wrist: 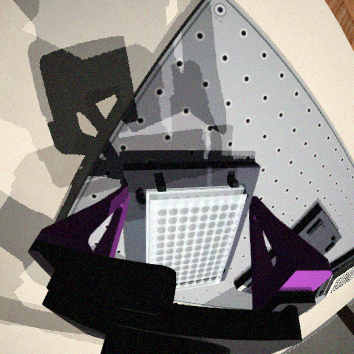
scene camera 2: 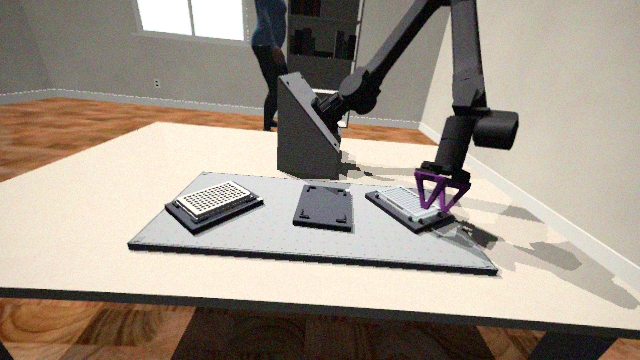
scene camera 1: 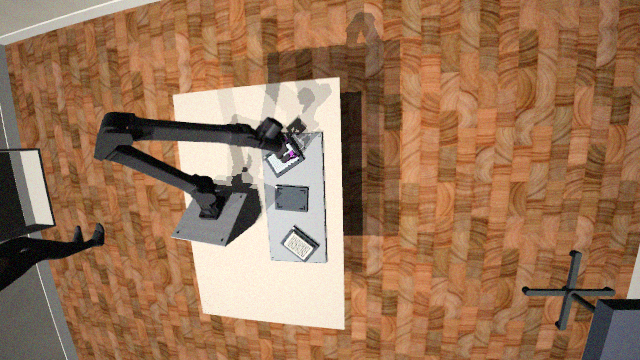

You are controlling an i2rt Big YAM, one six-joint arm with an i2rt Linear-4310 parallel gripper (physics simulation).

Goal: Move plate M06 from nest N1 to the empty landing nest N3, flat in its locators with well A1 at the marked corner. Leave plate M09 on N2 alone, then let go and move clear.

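A clear, pale 96-well plate (scene camera 1: pixel 280 164) (scene camera 2: pixel 403 201) (wrist: pixel 192 237) lies in a dark nest (scene camera 2: pixel 375 200) (wrist: pixel 205 176) at the right in scene camera 2. My gripper (scene camera 2: pixel 435 208) (wrist: pixel 188 196) is open with nothing held; its purple fingers stand above and either side of this plate, near one end. The empty dark nest (scene camera 1: pixel 292 198) (scene camera 2: pixel 325 209) with corner locators is in the middle. A cream plate (scene camera 1: pixel 299 246) (scene camera 2: pixel 215 200) sits in the nest at the left in scene camera 2. Plate and nest labels and the A1 mark cannot be read.
The nests stand on a grey perforated board (scene camera 1: pixel 315 175) (scene camera 2: pixel 280 245) on a cream table (scene camera 1: pixel 270 295) (scene camera 2: pixel 80 235). The arm's wedge-shaped base (scene camera 1: pixel 210 232) (scene camera 2: pixel 305 135) stands behind the board. A person (scene camera 2: pixel 271 45) is beyond the table.
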